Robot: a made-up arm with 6 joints.
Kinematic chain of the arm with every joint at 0, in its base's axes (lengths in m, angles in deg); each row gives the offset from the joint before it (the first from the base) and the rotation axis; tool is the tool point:
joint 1: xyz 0 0 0.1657 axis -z
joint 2: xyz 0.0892 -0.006 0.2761 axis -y
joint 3: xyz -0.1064 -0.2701 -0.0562 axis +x
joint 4: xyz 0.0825 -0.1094 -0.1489 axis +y
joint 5: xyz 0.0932 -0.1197 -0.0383 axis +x
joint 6: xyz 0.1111 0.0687 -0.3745 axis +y
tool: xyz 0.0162 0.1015 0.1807
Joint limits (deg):
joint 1: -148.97..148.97
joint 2: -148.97..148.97
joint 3: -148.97..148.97
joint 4: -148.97..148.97
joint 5: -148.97..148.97
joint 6: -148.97..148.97
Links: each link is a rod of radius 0.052 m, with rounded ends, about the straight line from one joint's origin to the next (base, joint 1, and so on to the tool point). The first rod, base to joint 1, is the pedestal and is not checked.
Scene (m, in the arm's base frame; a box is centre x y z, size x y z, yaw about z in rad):
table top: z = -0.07
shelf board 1: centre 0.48 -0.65 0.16 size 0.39 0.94 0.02 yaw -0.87
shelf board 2: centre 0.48 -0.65 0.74 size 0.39 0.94 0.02 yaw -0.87
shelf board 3: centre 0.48 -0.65 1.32 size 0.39 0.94 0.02 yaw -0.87
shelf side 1: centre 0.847 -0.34 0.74 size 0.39 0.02 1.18 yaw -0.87
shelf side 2: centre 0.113 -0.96 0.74 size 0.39 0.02 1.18 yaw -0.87
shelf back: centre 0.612 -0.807 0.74 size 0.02 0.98 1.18 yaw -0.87
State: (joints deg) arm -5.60 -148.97 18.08 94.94 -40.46 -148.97
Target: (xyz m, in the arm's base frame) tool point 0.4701 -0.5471 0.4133
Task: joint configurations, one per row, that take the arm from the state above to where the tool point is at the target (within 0.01 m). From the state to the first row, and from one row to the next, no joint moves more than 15 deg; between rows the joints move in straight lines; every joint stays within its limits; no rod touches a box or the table.
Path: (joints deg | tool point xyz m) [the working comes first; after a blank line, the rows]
Joints at the target: 6.16 -148.97 -3.26 148.97 -19.96 -132.41
Straight joint move there: touches shelf board 2.

1: 5.19 -148.97 22.34 92.03 -26.37 -135.09 | 0.3619 -0.5096 1.0389
2: 15.97 -148.97 26.60 89.12 -12.28 -121.21 | 0.2901 -0.4262 0.9822
3: 26.76 -148.97 30.86 86.20 1.81 -107.33 | 0.2242 -0.3485 0.9018
4: 37.54 -148.97 35.12 83.29 15.90 -93.45 | 0.1576 -0.2785 0.8095
5: 41.32 -147.06 22.43 96.43 10.15 -89.59 | 0.0882 -0.3764 0.7999
6: 45.10 -145.14 9.74 109.56 4.40 -85.72 | 0.0260 -0.4514 0.7496
7: 48.88 -143.23 -2.95 122.70 -1.35 -81.86 | -0.0205 -0.4954 0.6719
8: 52.65 -141.31 -15.63 135.83 -7.09 -77.99 | -0.0481 -0.5059 0.5825
9: 56.43 -139.40 -28.32 148.97 -12.84 -74.13 | -0.0591 -0.4857 0.4939
10: 43.86 -141.79 -22.06 148.97 -14.62 -88.70 | 0.0600 -0.5331 0.4561
11: 31.29 -144.18 -15.79 148.97 -16.40 -103.27 | 0.1892 -0.5626 0.4279
12: 18.73 -146.58 -9.53 148.97 -18.18 -117.84 | 0.3269 -0.5694 0.4126
13: 6.16 -148.97 -3.26 148.97 -19.96 -132.41 | 0.4701 -0.5471 0.4133

